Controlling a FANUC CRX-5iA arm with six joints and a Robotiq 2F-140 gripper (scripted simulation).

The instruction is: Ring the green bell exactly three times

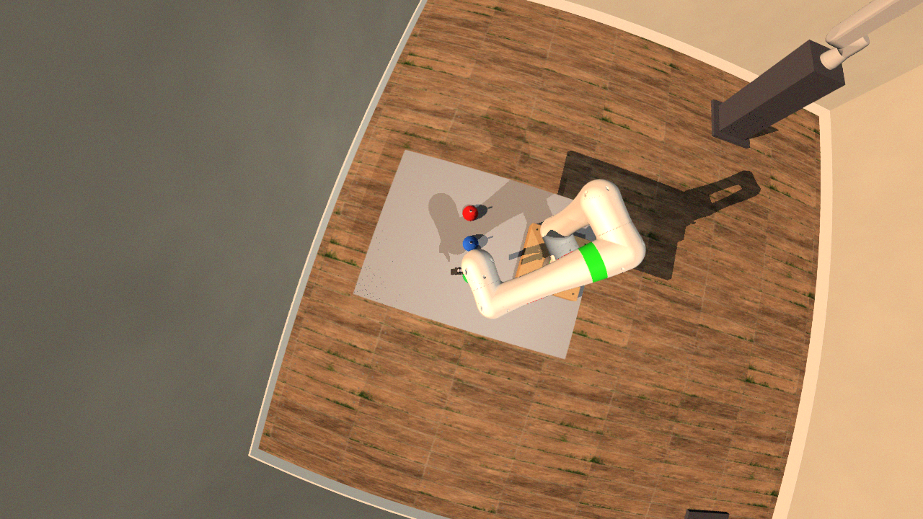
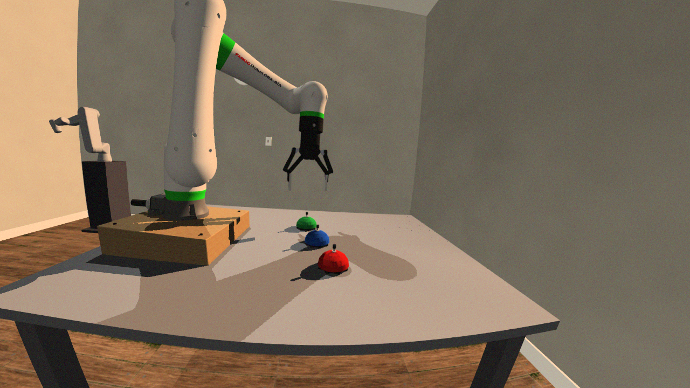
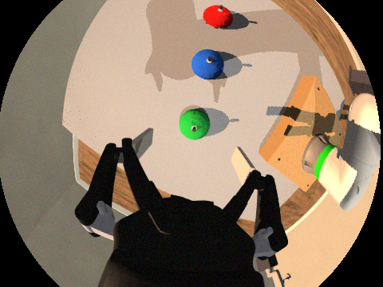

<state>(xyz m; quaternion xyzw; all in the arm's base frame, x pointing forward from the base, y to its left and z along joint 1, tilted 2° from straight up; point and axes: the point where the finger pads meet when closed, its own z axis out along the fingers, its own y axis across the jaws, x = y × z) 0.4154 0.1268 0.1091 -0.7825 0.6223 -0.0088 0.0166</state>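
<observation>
The green bell is 13 cm below my hand. The rest, counted from my hand: blue bell 4 cm ahead, 16 cm to the right, 13 cm below; red bell 8 cm ahead, 33 cm to the right, 13 cm below.
</observation>
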